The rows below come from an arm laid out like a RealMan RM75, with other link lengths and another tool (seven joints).
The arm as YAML. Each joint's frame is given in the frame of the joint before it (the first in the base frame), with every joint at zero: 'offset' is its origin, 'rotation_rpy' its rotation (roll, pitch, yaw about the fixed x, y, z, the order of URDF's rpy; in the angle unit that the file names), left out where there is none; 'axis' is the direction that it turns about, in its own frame. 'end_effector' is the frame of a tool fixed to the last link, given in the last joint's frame.
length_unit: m
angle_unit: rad
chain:
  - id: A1
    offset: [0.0, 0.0, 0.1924]
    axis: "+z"
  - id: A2
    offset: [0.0, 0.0, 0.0]
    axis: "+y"
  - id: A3
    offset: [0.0, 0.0, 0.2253]
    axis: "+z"
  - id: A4
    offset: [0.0, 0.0, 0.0]
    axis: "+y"
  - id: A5
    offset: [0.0, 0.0, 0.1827]
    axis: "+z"
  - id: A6
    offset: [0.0, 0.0, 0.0]
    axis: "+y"
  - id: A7
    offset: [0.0, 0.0, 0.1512]
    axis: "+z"
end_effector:
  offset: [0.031, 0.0, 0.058]
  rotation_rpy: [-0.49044, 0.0, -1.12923]
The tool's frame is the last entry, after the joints.
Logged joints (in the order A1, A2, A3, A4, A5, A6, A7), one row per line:
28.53, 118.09, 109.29, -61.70, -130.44, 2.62, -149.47
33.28, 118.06, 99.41, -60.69, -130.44, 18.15, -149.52
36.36, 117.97, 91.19, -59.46, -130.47, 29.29, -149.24
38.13, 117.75, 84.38, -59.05, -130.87, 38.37, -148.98
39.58, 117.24, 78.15, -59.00, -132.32, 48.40, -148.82
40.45, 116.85, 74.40, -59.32, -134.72, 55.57, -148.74
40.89, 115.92, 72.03, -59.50, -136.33, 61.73, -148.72
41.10, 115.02, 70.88, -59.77, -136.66, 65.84, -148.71
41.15, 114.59, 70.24, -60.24, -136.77, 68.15, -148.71
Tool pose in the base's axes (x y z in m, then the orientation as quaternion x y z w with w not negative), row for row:
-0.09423, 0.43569, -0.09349, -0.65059, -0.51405, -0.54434, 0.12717
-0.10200, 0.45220, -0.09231, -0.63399, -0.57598, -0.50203, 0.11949
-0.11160, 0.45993, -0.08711, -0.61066, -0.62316, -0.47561, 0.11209
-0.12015, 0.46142, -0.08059, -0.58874, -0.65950, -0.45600, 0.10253
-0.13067, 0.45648, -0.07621, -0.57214, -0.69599, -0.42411, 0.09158
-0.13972, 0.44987, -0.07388, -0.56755, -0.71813, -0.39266, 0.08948
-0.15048, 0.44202, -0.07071, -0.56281, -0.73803, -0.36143, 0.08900
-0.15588, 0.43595, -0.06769, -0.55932, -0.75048, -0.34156, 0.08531
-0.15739, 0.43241, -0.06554, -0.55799, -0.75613, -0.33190, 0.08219
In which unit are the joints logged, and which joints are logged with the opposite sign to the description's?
The joints are logged in degrees. Opposite sign: A1, A2, A4, A5.
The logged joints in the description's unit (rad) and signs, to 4 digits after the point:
-0.4979, -2.0611, 1.9075, 1.0769, 2.2766, 0.0457, -2.6087
-0.5808, -2.0605, 1.7350, 1.0592, 2.2766, 0.3168, -2.6096
-0.6346, -2.0590, 1.5916, 1.0378, 2.2771, 0.5112, -2.6047
-0.6655, -2.0551, 1.4727, 1.0306, 2.2841, 0.6697, -2.6002
-0.6908, -2.0462, 1.3640, 1.0297, 2.3094, 0.8447, -2.5974
-0.7060, -2.0394, 1.2985, 1.0353, 2.3513, 0.9699, -2.5960
-0.7137, -2.0232, 1.2572, 1.0385, 2.3794, 1.0774, -2.5957
-0.7173, -2.0075, 1.2371, 1.0432, 2.3852, 1.1491, -2.5955
-0.7182, -2.0000, 1.2259, 1.0514, 2.3871, 1.1894, -2.5955

